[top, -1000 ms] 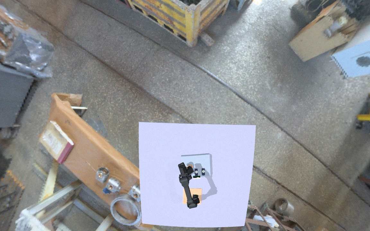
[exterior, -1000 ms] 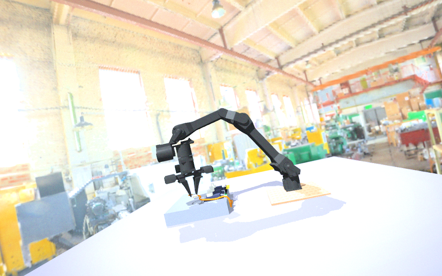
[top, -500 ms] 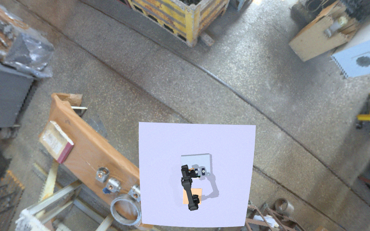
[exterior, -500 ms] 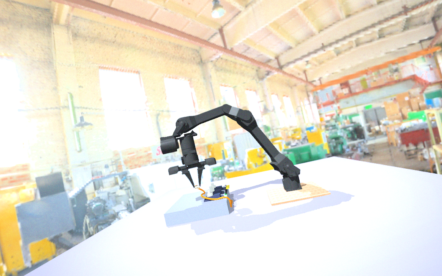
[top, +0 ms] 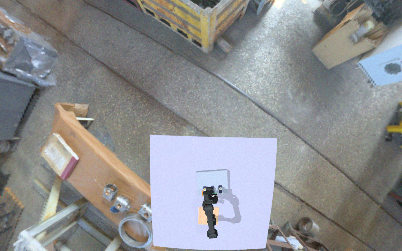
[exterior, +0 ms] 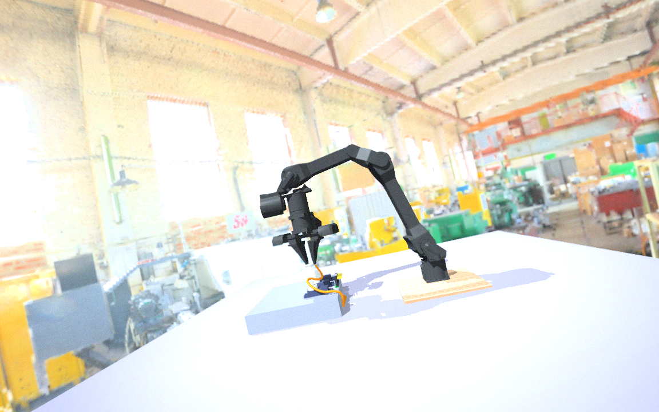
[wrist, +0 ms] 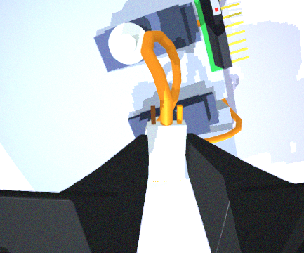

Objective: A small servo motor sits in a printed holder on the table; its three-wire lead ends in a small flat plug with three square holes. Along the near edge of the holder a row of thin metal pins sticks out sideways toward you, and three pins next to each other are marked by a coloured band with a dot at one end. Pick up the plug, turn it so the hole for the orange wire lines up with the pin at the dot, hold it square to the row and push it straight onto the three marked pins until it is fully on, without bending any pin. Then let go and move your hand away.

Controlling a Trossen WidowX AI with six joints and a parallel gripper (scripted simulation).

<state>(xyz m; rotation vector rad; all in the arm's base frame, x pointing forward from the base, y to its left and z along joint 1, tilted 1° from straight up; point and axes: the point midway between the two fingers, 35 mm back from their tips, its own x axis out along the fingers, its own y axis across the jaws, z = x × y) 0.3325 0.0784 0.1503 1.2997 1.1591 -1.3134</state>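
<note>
My gripper tip is 5 cm past the green mark, 6 cm to the left of it and 8 cm above it. From my gripper tip the other things lie so: pale grey holder (11 cm ahead, 4 cm to the right, 10 cm below); then dark blue servo (5 cm to the right, 8 cm below).
</note>
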